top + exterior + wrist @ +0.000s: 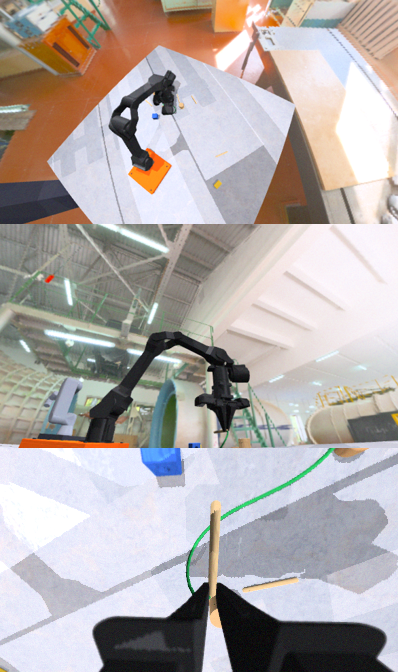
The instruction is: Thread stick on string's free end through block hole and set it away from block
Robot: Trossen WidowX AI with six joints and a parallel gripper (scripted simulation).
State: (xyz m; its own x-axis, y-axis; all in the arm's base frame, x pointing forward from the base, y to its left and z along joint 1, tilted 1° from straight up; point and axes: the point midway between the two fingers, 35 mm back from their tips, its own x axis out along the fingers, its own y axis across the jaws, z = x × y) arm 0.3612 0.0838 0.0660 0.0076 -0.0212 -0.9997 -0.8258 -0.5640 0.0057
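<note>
Now: the tan wooden block 5 cm ahead of my gripper tip, 4 cm to the right of it and 4 cm below it. Also, from my gripper tip: thin wooden stick: 1 cm to the left, 1 cm behind; blue cube: 11 cm behind, 7 cm to the left, 4 cm below; round wooden button: 20 cm to the left, 5 cm below, 4 cm ahead.
</note>
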